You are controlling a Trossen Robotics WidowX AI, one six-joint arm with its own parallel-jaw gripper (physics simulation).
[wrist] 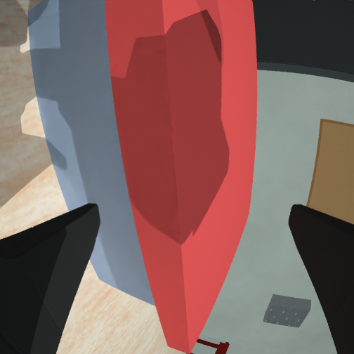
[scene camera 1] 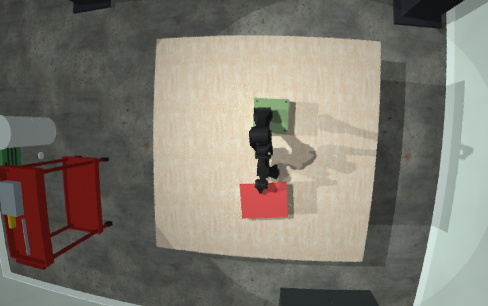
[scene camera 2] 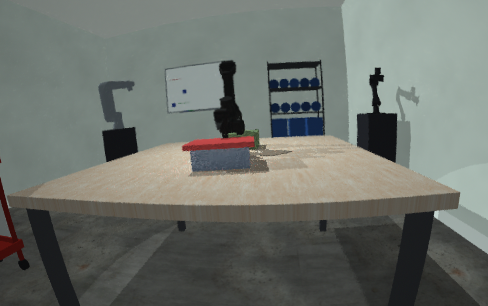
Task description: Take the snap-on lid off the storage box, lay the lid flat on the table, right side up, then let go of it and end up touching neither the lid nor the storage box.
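Observation:
The red lid (scene camera 1: 265,207) (scene camera 2: 220,144) (wrist: 237,125) sits right side up on the blue-grey storage box (scene camera 2: 220,160) (wrist: 75,100), which stands on the table (scene camera 1: 200,150) (scene camera 2: 310,190). My gripper (scene camera 1: 260,189) (scene camera 2: 227,134) (wrist: 198,215) is open at the lid's edge on the arm-base side. In the wrist view one finger is on the box-wall side and the other is on the side of the lid's top, with the lid's rim showing between them and a gap to each. Whether a fingertip touches anything is hidden in the scene views.
The arm's green base block (scene camera 1: 281,110) (scene camera 2: 256,137) stands behind the box, with the arm reaching over from it. A red cart (scene camera 1: 44,215) stands on the floor beside the table. A shelf rack (scene camera 2: 294,65) and dark pedestals (scene camera 2: 119,144) (scene camera 2: 377,135) are beyond the table.

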